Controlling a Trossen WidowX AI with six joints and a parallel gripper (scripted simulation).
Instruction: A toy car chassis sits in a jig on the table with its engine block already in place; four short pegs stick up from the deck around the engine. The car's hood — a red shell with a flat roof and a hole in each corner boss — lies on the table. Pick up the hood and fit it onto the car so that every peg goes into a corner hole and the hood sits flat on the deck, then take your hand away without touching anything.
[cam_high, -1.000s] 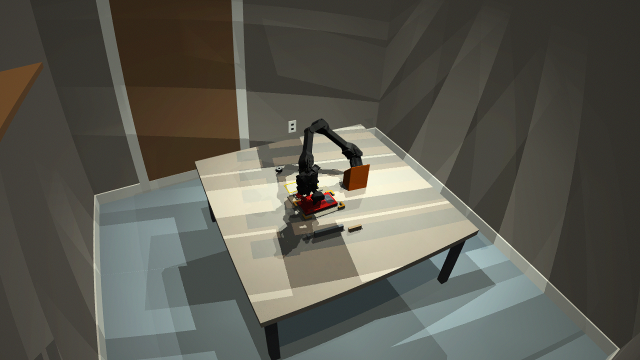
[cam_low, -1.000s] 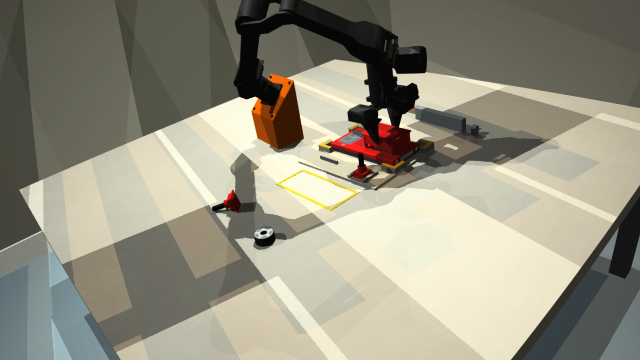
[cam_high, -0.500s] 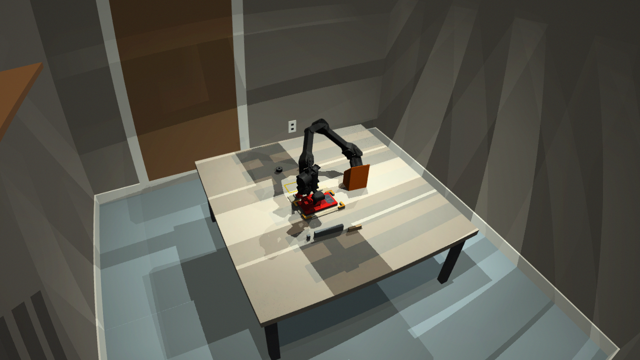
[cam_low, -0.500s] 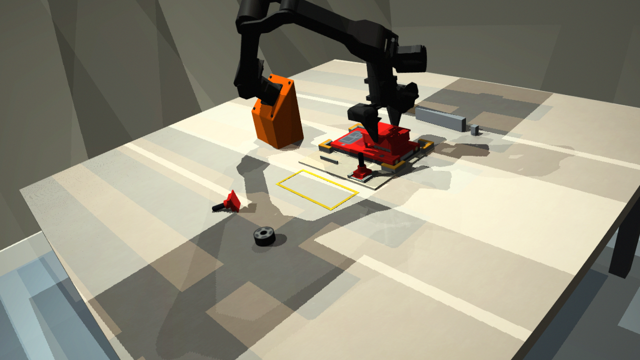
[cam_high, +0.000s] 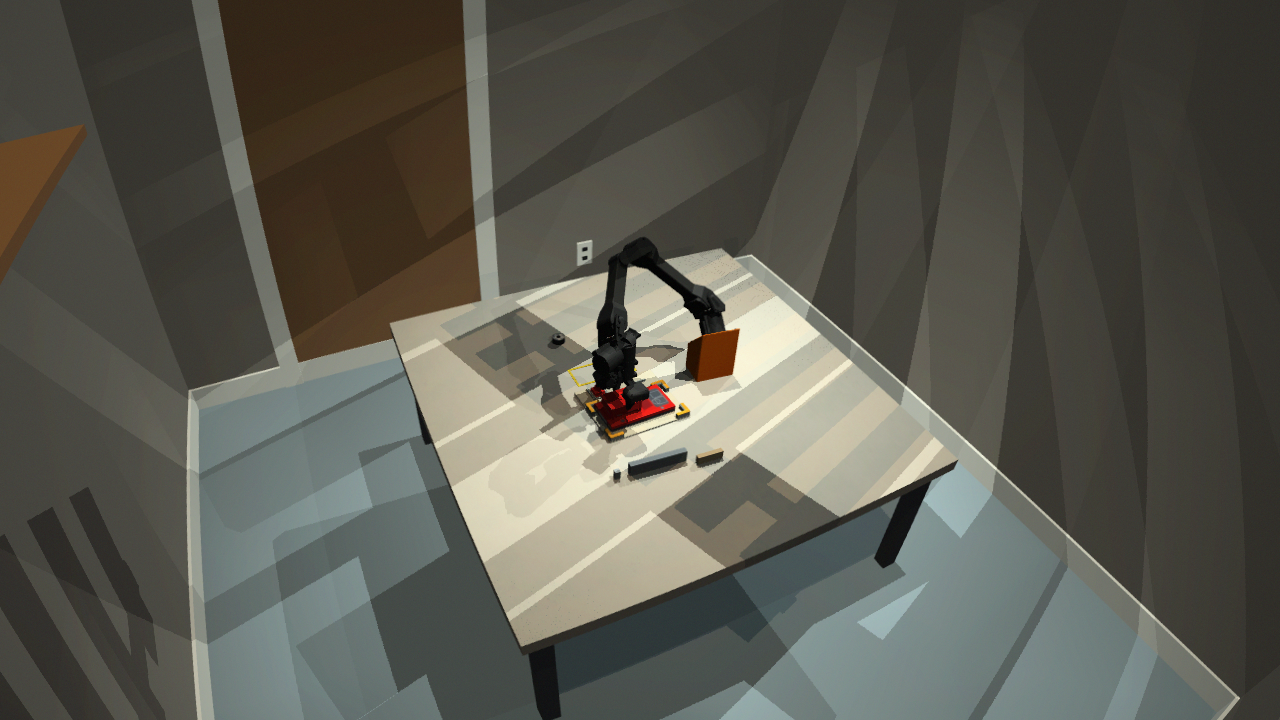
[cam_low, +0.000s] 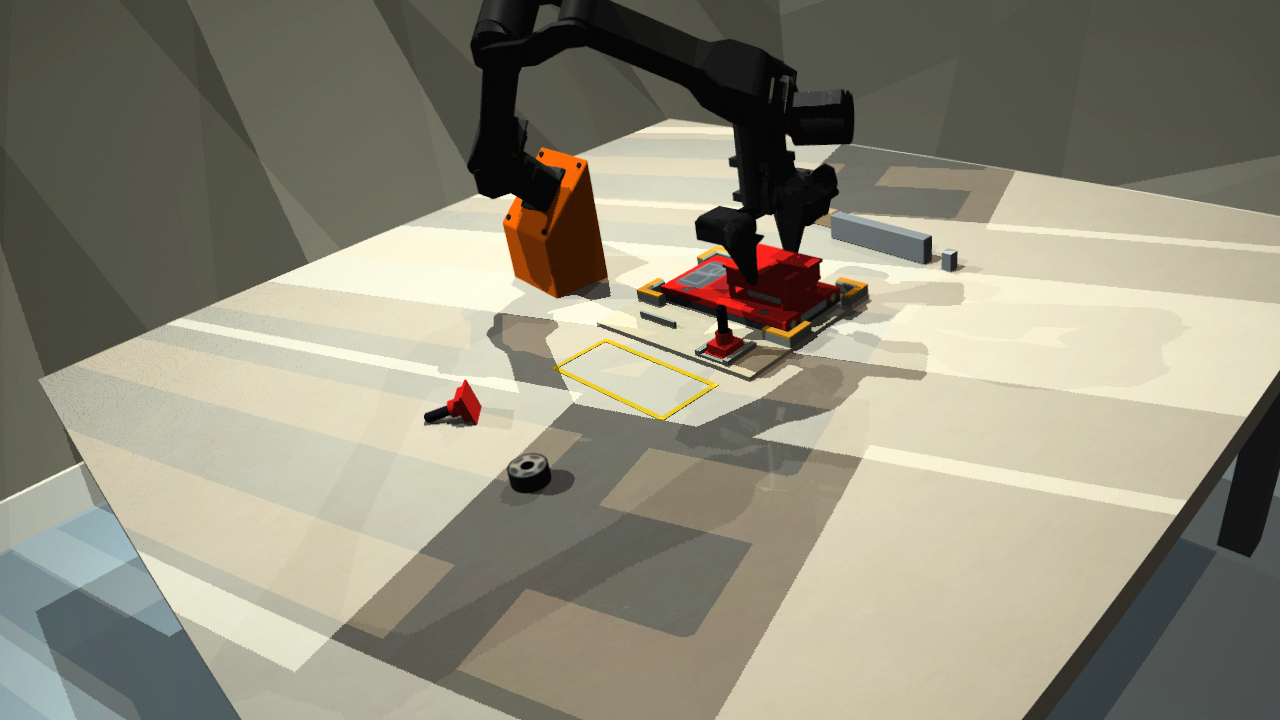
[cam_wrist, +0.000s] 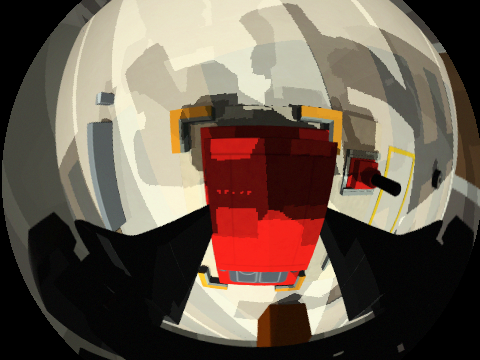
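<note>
Now: the red hood 1 cm above my gripper tip. The rest, counted from my gripper tip: black wheel (39 cm to the right, 5 cm ahead, 4 cm below).
</note>
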